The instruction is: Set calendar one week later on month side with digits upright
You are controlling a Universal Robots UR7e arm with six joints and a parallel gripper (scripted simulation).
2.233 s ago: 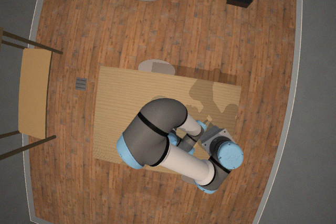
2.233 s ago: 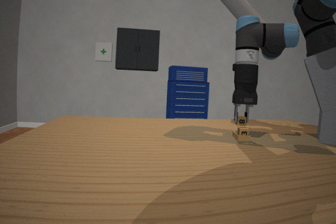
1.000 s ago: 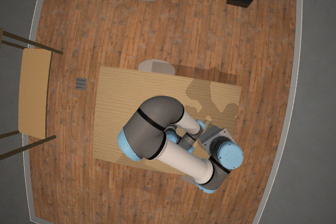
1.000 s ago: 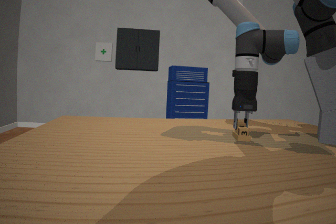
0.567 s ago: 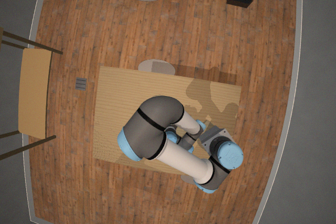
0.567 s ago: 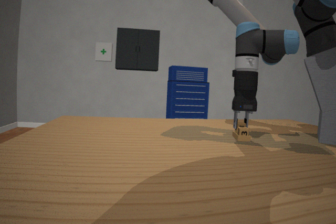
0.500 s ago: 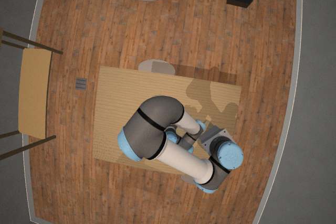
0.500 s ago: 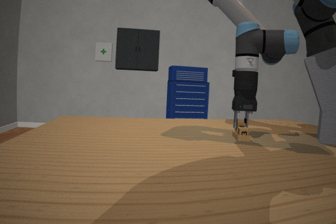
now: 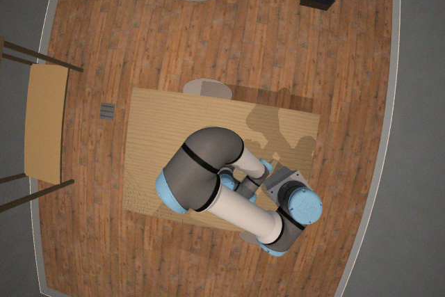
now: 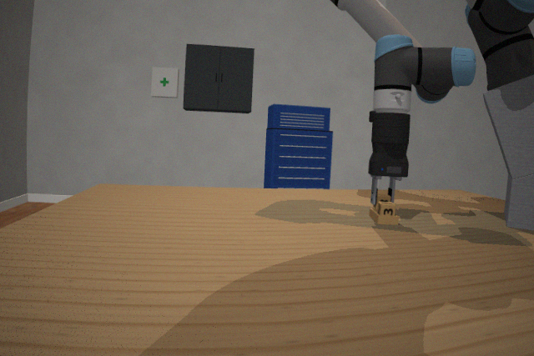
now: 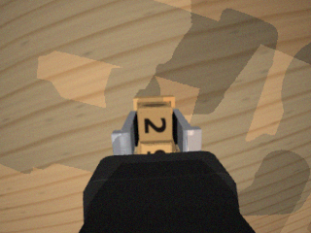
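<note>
Now: the wooden date cube 10 mm below my hand. From my hand the other things lie so: wooden calendar tray (40 mm below, 20 mm to the left).
</note>
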